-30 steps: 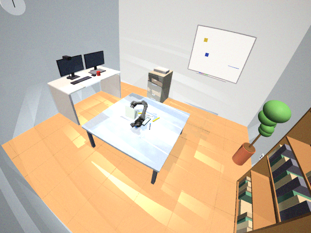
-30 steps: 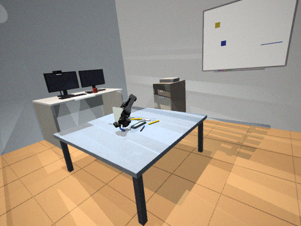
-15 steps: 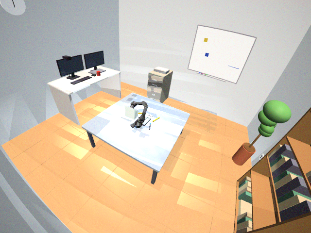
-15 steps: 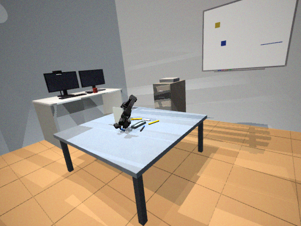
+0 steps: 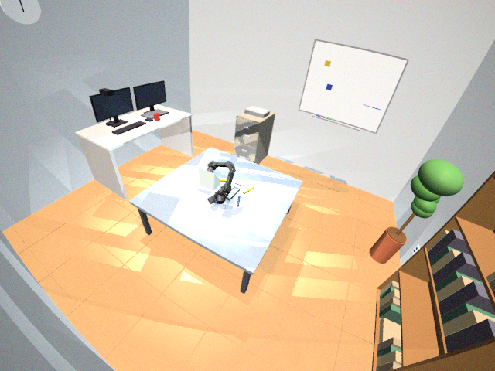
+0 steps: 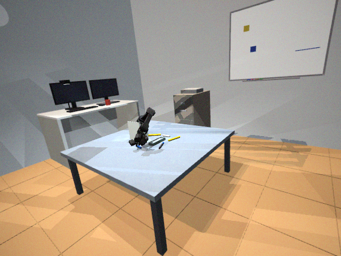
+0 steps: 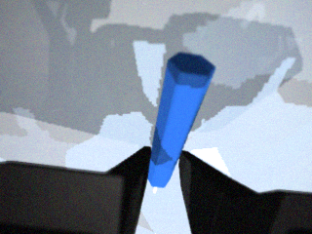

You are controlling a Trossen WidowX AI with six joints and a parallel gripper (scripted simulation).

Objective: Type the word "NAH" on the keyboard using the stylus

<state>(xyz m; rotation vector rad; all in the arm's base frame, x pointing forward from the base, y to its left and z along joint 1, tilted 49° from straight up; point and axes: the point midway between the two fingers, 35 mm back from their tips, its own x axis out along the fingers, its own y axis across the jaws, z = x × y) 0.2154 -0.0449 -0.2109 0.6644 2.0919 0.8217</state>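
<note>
The N key lies 9 cm ahead of my gripper tip, 26 cm to the left of it and 1 cm above it. Round my gripper tip: dark pen (19 cm ahead, 16 cm to the left); then white cylinder (6 cm ahead, 36 cm to the left); then blue stylus (2 cm behind).
</note>
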